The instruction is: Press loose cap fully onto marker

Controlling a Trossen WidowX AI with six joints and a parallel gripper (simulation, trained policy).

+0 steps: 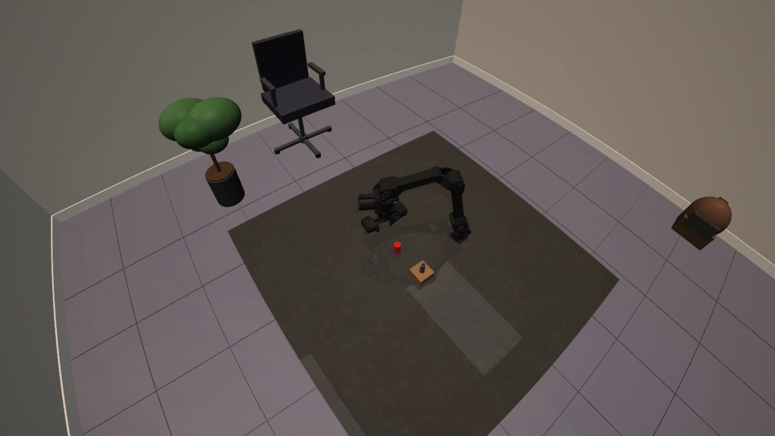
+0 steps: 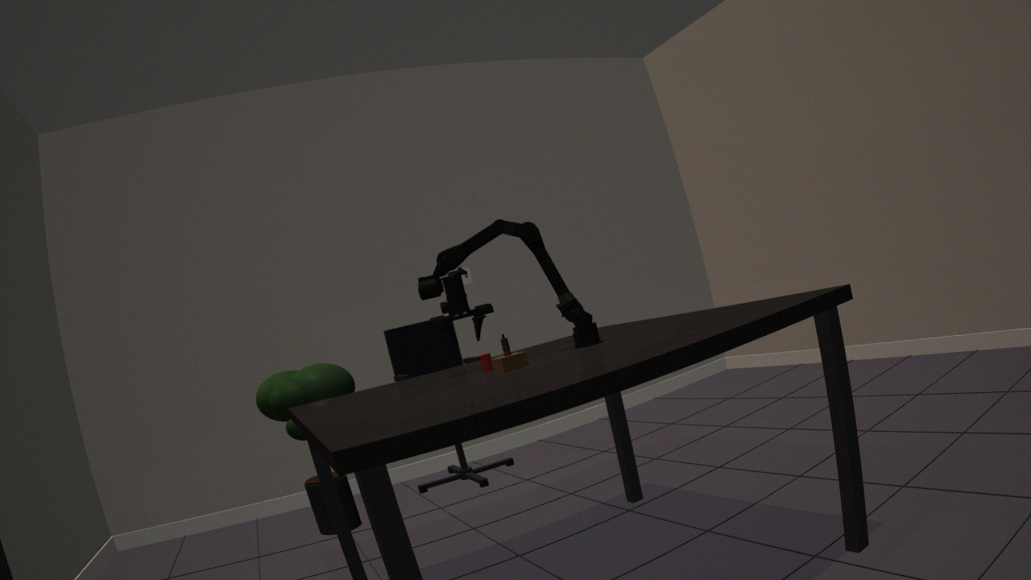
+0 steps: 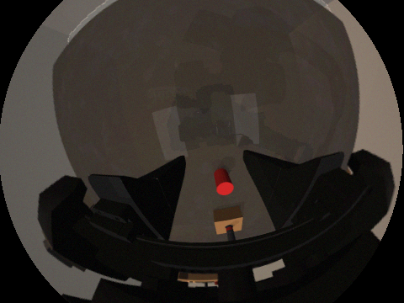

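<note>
Right now the red cap is 1 cm behind my gripper tip, 8 cm to the left of it and 6 cm below it. The rest, counted from my gripper tip: tan holder block 2 cm behind, 24 cm to the left, 7 cm below.
</note>
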